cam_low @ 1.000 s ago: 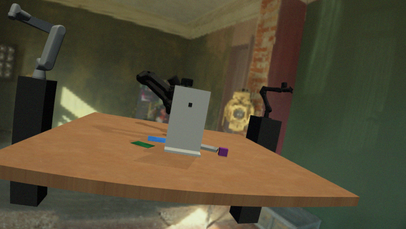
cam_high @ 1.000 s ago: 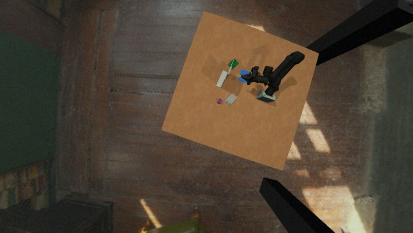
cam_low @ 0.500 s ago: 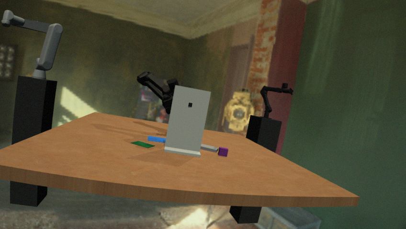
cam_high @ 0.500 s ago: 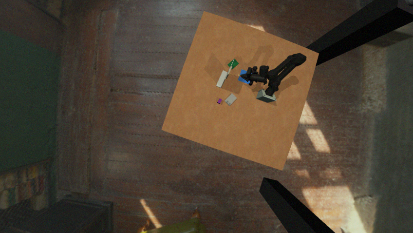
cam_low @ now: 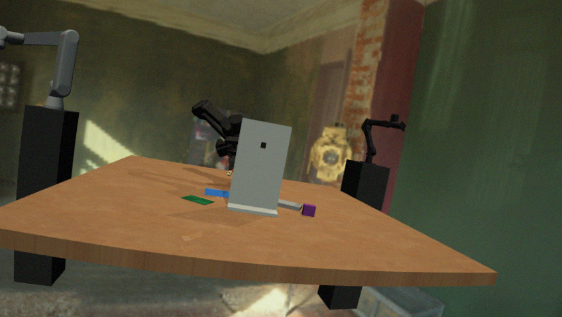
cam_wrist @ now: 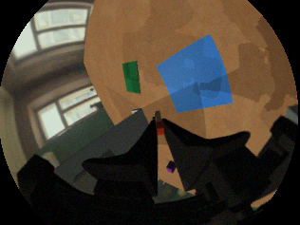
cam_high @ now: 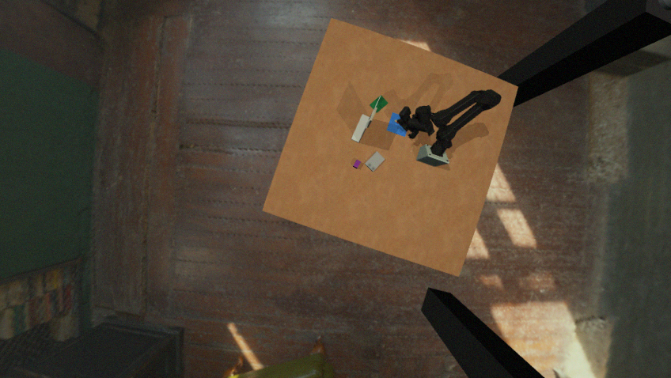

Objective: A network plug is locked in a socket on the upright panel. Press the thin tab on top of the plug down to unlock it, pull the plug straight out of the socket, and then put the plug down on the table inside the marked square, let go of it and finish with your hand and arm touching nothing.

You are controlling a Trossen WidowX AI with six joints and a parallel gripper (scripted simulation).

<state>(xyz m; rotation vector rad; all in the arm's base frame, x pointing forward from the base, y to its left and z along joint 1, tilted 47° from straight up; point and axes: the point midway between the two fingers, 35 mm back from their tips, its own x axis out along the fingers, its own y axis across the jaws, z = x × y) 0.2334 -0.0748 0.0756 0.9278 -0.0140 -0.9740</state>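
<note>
Now: gripper tip 30 mm past the blue marked square, 20 mm to the left of it and 100 mm above it. Round my gripper tip: grey panel 170 mm ahead, 70 mm to the left, 40 mm above; green flat pad 120 mm ahead, 110 mm to the right, 100 mm below; orange-red plug right at my gripper tip.
</note>
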